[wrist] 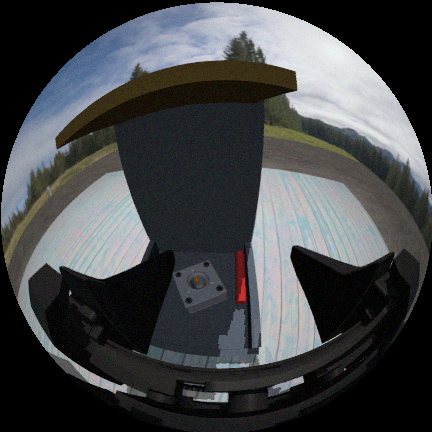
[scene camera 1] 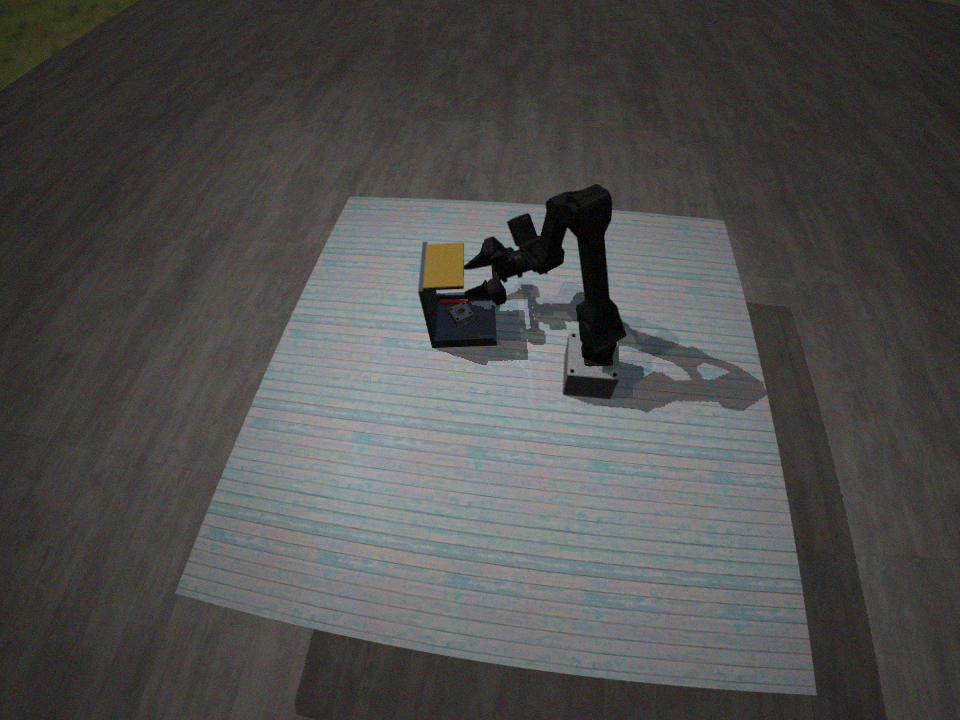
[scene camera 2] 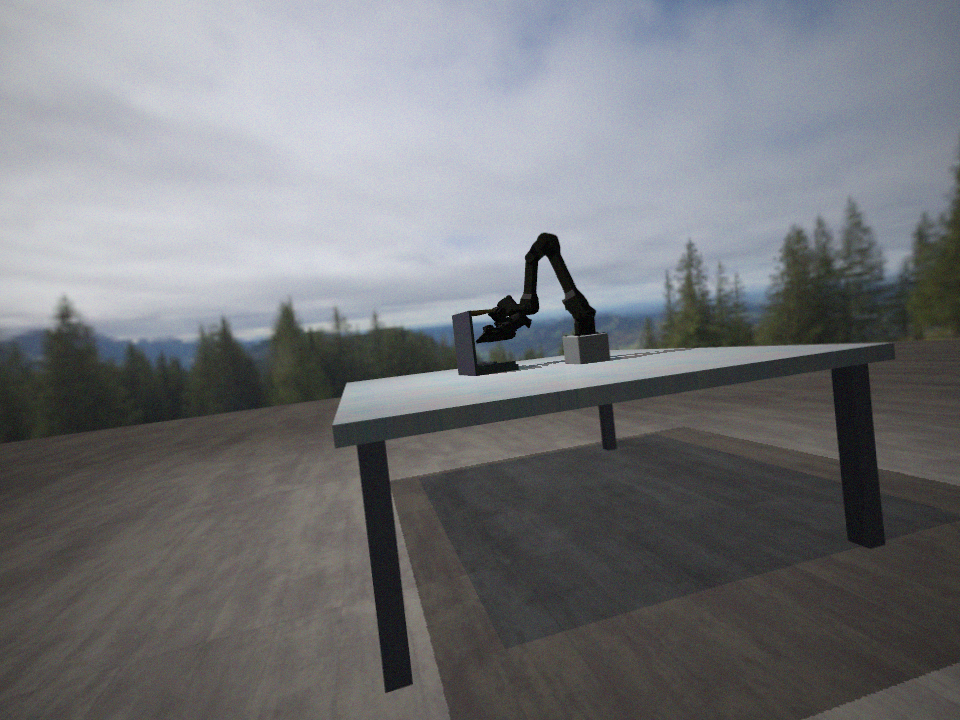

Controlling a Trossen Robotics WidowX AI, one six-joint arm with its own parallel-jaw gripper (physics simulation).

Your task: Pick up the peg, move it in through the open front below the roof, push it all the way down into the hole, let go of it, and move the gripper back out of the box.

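Pixels of known places: gripper, fingertip midpoint: (wrist: 234, 255) (scene camera 1: 464, 280) (scene camera 2: 481, 341); arm's base, link origin: (scene camera 1: 597, 353) (scene camera 2: 586, 334).
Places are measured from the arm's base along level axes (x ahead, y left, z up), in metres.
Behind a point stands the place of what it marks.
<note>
The red peg (scene camera 1: 453, 300) @(x 0.356, y -0.226, z -0.077 m) (wrist: 240, 277) @(x 0.348, y -0.228, z -0.077 m) lies flat on the box floor, along the side wall that is on the right in the wrist view. The grey square block with the hole (scene camera 1: 462, 311) @(x 0.328, y -0.182, z -0.070 m) (wrist: 200, 286) @(x 0.337, y -0.175, z -0.088 m) sits on the box floor beside it, turned at an angle. Something orange-brown shows inside the hole. The dark box (scene camera 1: 476, 334) @(x 0.289, y -0.120, z -0.090 m) (scene camera 2: 464, 344) @(x 0.408, y -0.151, z 0.013 m) (wrist: 190, 175) @(x 0.399, y -0.169, z 0.039 m) has a tall back wall and a yellow roof (scene camera 1: 443, 265) @(x 0.355, y -0.162, z 0.125 m) (wrist: 200, 72). My gripper (scene camera 1: 466, 280) @(x 0.317, y -0.215, z 0.016 m) (scene camera 2: 478, 339) @(x 0.317, y -0.215, z 0.016 m) (wrist: 234, 255) @(x 0.317, y -0.215, z 0.016 m) is wide open and empty, its fingertips near the roof's front edge, above the peg and block.
Low side walls (wrist: 254, 300) @(x 0.311, y -0.243, z -0.065 m) edge the box floor. The arm's grey base block (scene camera 1: 590, 372) @(x 0.021, y 0.050, z -0.002 m) (scene camera 2: 586, 347) @(x 0.045, y 0.059, z -0.044 m) stands on the striped table (scene camera 1: 496, 503) @(x 0.232, y 0.321, z -0.098 m) (scene camera 2: 542, 379) @(x 0.388, y 0.342, z -0.099 m), off the box's open front. The roof overhangs the rear part of the box floor.
</note>
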